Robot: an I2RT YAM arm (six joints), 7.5 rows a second.
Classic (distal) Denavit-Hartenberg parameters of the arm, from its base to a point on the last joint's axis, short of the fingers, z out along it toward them. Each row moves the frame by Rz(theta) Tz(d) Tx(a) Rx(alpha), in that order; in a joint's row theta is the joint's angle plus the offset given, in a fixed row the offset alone. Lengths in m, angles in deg.
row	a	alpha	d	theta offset
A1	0.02	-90	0.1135	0
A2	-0.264	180	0	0
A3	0.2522	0	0	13.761
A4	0.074	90	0	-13.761
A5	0	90	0	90
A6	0	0	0.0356	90
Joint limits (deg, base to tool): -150..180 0..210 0..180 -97..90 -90..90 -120..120
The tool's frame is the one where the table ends.
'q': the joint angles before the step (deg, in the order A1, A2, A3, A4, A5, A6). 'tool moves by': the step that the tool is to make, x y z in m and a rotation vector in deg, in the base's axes. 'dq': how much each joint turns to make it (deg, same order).
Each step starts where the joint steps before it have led.
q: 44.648, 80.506, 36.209, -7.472, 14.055, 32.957
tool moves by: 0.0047, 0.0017, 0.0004, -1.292, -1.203, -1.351
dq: -0.178, 1.140, 0.961, 0.176, 2.112, -0.177
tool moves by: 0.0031, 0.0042, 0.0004, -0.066, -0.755, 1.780
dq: 0.099, 0.966, 0.629, 1.304, -0.602, -1.739
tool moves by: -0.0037, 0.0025, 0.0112, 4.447, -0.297, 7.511
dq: 0.004, -2.710, -0.447, 1.859, -7.177, -3.771
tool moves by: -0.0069, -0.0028, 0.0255, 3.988, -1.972, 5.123
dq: -0.010, -5.623, 0.778, -1.924, -4.685, -2.567
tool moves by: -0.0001, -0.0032, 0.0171, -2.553, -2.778, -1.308
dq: -0.012, -2.201, 2.484, -4.313, 3.486, -1.940
